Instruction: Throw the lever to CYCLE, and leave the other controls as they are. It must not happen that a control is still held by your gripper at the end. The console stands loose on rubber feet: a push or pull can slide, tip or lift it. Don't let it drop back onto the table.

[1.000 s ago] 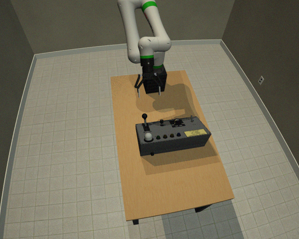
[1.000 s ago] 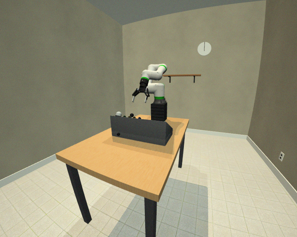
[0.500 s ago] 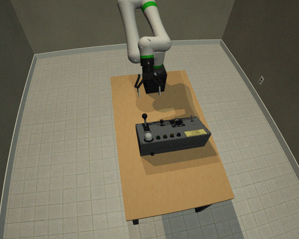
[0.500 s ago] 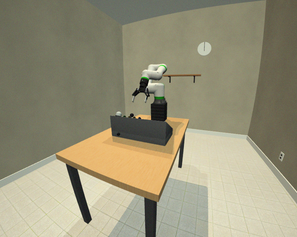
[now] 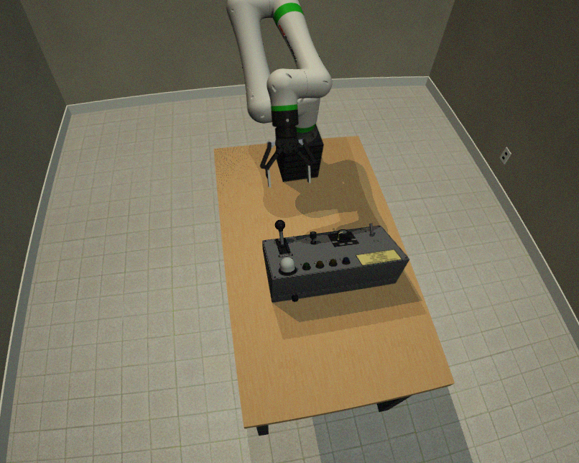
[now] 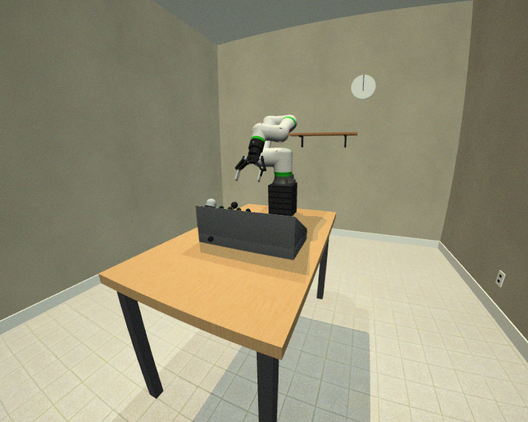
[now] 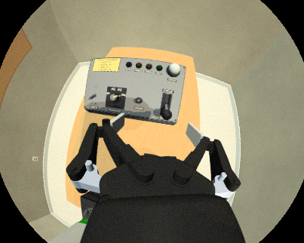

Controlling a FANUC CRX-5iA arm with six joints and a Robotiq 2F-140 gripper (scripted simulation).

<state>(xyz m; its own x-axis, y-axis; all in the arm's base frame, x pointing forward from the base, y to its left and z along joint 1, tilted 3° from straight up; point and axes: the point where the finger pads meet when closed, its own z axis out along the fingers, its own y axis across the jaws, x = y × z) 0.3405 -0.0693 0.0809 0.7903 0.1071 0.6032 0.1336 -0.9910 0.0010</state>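
Right now my hand is 16 cm above the lever, 12 cm short of it and 3 cm to the left of it. Also, from my hand: dark grey console 20 cm below, 16 cm to the left, 16 cm ahead; then black rotary selector 20 cm to the left, 17 cm below, 13 cm ahead; then small black toggle 17 cm below, 13 cm ahead, 9 cm to the left.
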